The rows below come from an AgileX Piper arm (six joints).
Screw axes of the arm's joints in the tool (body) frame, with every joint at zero. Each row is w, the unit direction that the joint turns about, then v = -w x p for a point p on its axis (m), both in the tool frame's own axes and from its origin. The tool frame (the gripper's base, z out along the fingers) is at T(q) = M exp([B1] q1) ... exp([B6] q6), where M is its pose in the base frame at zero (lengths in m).
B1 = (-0.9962, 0, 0.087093, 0.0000, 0.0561, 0.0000)
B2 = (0, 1, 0, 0.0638, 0.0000, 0.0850)
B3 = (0, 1, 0, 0.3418, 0.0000, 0.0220)
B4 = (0, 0, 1, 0.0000, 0.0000, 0.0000)
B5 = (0, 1, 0, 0.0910, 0.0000, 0.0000)
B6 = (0, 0, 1, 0.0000, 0.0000, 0.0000)
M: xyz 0.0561 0.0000 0.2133 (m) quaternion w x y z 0.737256 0 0.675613 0
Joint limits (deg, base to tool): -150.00..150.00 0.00..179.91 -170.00..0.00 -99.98..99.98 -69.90..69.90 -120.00..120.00
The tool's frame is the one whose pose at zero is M.
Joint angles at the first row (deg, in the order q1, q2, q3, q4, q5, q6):
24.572, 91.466, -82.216, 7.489, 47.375, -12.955
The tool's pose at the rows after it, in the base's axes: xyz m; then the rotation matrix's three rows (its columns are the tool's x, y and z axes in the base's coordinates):
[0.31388, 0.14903, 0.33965], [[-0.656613, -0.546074, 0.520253], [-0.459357, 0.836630, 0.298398], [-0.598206, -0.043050, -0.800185]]
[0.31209, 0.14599, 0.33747], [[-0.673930, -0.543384, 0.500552], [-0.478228, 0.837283, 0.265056], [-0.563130, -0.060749, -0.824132]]
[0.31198, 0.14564, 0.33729], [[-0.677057, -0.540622, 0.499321], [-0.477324, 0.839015, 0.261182], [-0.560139, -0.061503, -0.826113]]
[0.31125, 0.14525, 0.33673], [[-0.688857, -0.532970, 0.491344], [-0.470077, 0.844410, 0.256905], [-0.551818, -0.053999, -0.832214]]
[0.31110, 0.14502, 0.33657], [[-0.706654, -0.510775, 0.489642], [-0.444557, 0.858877, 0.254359], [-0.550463, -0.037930, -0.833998]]
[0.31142, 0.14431, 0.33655], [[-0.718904, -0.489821, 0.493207], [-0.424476, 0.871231, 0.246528], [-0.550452, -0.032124, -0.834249]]
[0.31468, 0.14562, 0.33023], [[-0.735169, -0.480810, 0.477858], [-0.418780, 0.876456, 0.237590], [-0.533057, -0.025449, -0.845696]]
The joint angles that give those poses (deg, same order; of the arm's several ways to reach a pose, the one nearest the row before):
24.573, 90.595, -82.266, 4.119, 50.005, -10.983
24.571, 90.595, -82.266, 2.386, 52.238, -10.365
24.572, 90.596, -82.267, 2.162, 52.427, -10.098
24.572, 90.595, -82.265, 2.103, 53.049, -9.377
24.572, 90.596, -82.267, 1.983, 53.229, -7.531
24.572, 90.595, -82.267, 1.367, 53.229, -5.815
24.571, 91.618, -82.267, 1.239, 53.412, -5.050

